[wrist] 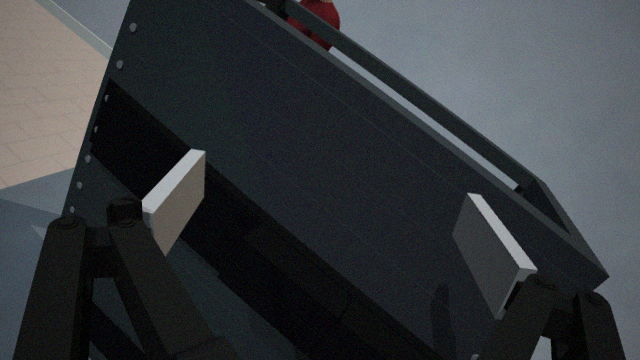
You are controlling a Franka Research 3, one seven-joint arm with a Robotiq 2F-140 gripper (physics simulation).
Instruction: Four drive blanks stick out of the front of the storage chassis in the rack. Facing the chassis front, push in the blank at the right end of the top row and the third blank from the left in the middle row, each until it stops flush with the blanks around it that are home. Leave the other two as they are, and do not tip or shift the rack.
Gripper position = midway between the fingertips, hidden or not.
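A rack (pixel 328 211) is visible, as is my gripper (pixel 334 195).
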